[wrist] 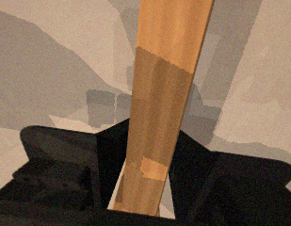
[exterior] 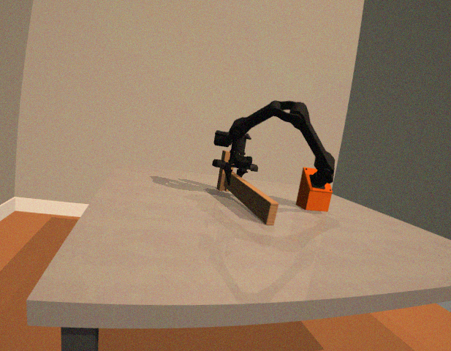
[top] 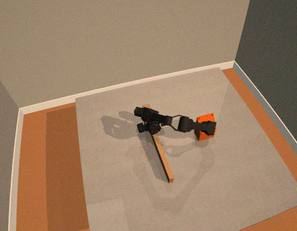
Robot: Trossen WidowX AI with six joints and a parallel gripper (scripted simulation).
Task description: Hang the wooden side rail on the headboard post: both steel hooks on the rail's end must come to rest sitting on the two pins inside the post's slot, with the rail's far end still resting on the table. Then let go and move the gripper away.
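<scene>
Now: the wooden headboard post 10 mm ahead of my gripper tip, 110 mm to the right of it and 40 mm above it.
</scene>
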